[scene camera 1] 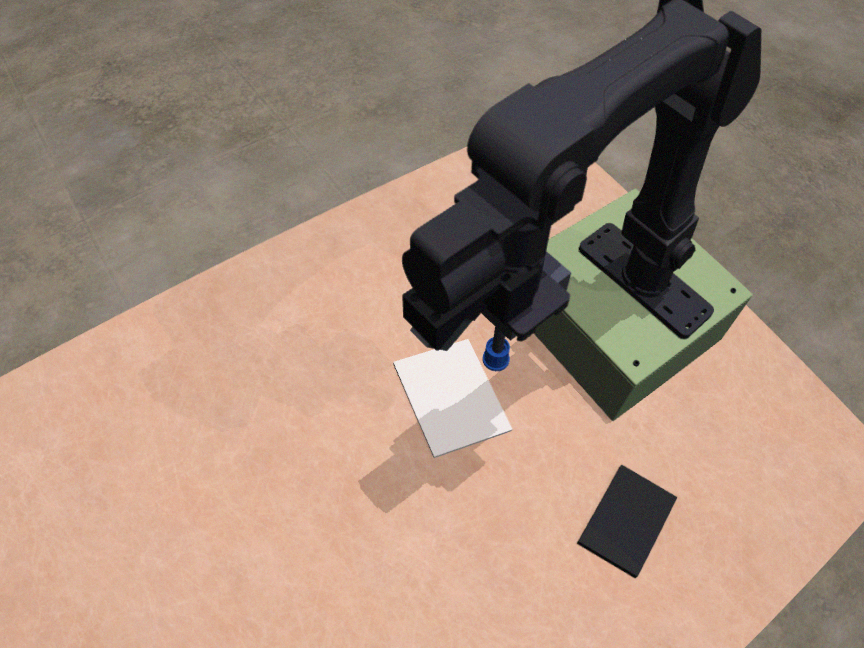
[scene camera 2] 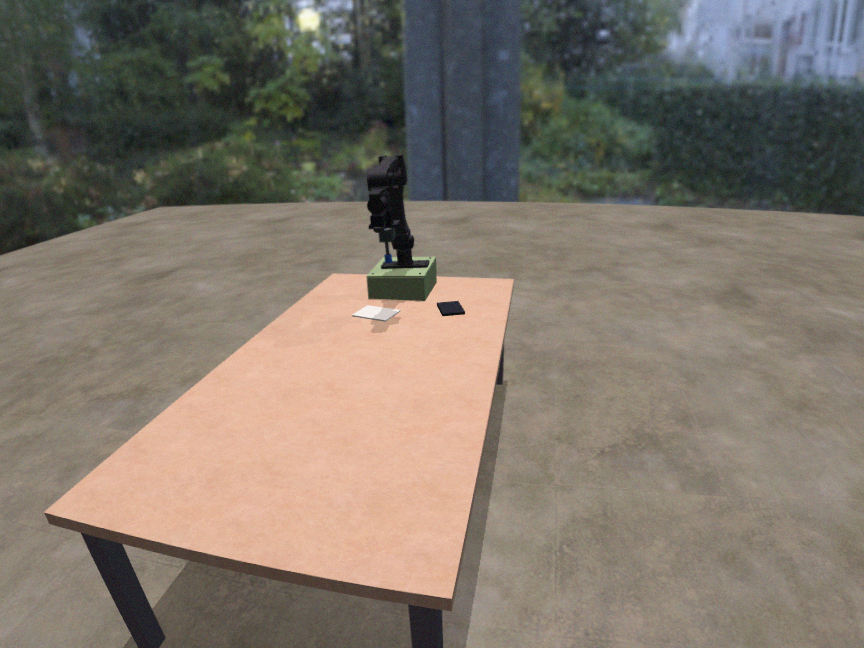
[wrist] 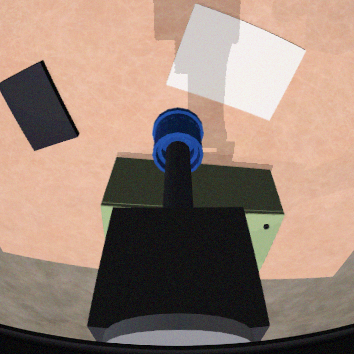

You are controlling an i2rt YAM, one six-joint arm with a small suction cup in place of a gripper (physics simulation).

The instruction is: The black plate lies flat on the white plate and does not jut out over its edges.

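Seen in the pictures: hand, its tool point: (scene camera 1: 495, 359) (scene camera 2: 388, 261) (wrist: 177, 130); arm's base, origin of its link: (scene camera 1: 644, 280) (scene camera 2: 405, 265).
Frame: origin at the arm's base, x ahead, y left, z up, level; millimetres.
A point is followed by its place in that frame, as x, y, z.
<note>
The black plate (scene camera 1: 628, 521) @[228, 212, -100] (scene camera 2: 450, 308) @[238, 211, -100] (wrist: 39, 106) @[229, 202, -100] lies flat on the table, apart from the white plate. The white plate (scene camera 1: 446, 390) @[283, -80, -104] (scene camera 2: 373, 312) @[283, -80, -104] (wrist: 250, 65) @[282, -88, -104] lies flat on the table in front of the green base block, with the arm's shadow across part of it. My gripper, a blue suction cup (scene camera 1: 496, 357) (scene camera 2: 388, 258) (wrist: 178, 125), is open and holds nothing. It hangs well above the table, near the front of the base block. In the wrist view the black plate is at the left and the white plate at the upper right.
The green base block (scene camera 1: 582, 359) @[127, 16, -58] (scene camera 2: 396, 286) @[125, -17, -52] (wrist: 195, 187) @[124, -22, -52] carries the arm at one end of the table (scene camera 1: 174, 488) @[648, -187, -110] (scene camera 2: 300, 446) @[1129, -61, -110]. The black plate lies nearer the right long edge of the table in scene camera 2's view.
</note>
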